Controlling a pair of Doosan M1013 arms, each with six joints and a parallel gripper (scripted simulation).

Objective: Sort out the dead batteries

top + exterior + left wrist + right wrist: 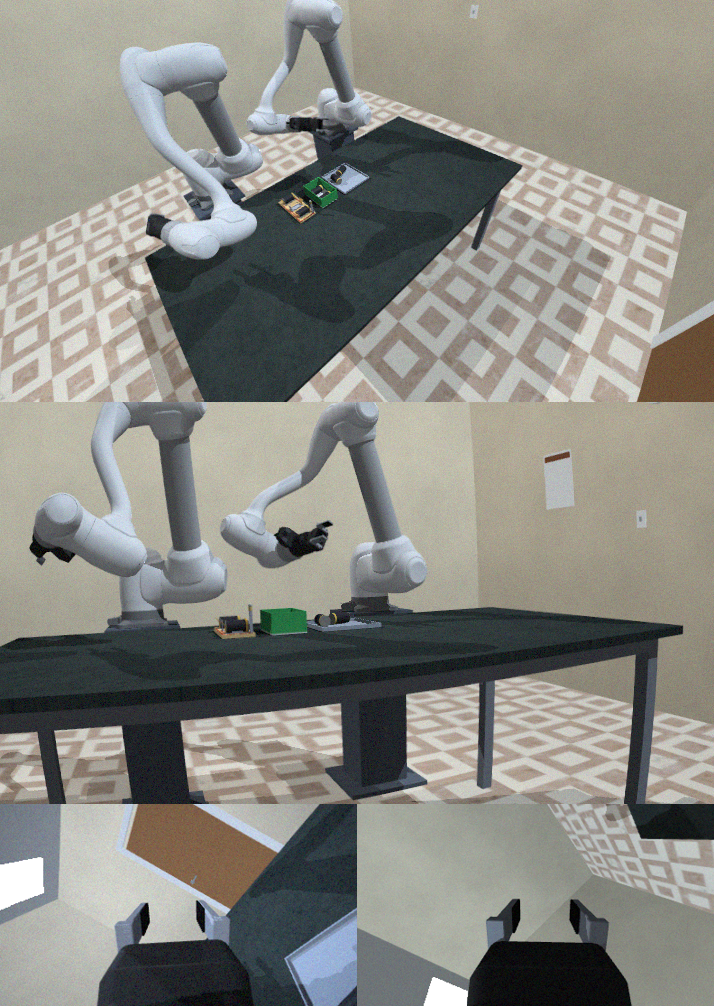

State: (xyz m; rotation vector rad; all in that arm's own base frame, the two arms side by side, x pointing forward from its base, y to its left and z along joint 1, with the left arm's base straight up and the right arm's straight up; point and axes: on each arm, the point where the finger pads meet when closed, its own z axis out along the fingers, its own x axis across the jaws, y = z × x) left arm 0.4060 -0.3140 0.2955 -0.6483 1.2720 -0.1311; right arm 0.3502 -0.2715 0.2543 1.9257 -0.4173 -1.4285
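Observation:
My right gripper is now 150 mm short of the grey tray, 860 mm to the right of it and 250 mm above it. Round my right hand: green recycling box 160 mm ahead, 670 mm to the left, 240 mm below.

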